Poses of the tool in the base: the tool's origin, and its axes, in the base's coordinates. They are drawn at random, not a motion.
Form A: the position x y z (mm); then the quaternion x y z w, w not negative.
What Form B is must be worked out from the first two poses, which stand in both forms.
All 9 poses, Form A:
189 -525 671 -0.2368 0.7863 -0.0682 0.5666
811 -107 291 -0.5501 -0.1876 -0.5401 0.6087
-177 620 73 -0.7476 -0.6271 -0.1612 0.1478
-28 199 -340 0.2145 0.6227 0.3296 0.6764
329 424 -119 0.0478 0.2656 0.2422 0.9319
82 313 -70 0.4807 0.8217 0.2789 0.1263
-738 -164 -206 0.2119 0.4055 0.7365 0.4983
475 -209 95 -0.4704 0.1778 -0.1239 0.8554
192 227 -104 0.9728 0.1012 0.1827 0.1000
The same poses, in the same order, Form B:
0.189 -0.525 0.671 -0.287 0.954 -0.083 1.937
0.811 -0.107 0.291 -0.693 -0.236 -0.681 1.833
-0.177 0.620 0.073 -0.756 -0.634 -0.163 2.845
-0.028 0.199 -0.340 0.291 0.846 0.448 1.656
0.329 0.424 -0.119 0.132 0.732 0.668 0.742
0.082 0.313 -0.070 0.485 0.828 0.281 2.888
-0.738 -0.164 -0.206 0.244 0.468 0.849 2.098
0.475 -0.209 0.095 -0.908 0.343 -0.239 1.089
0.192 0.227 -0.104 0.978 0.102 0.184 2.941

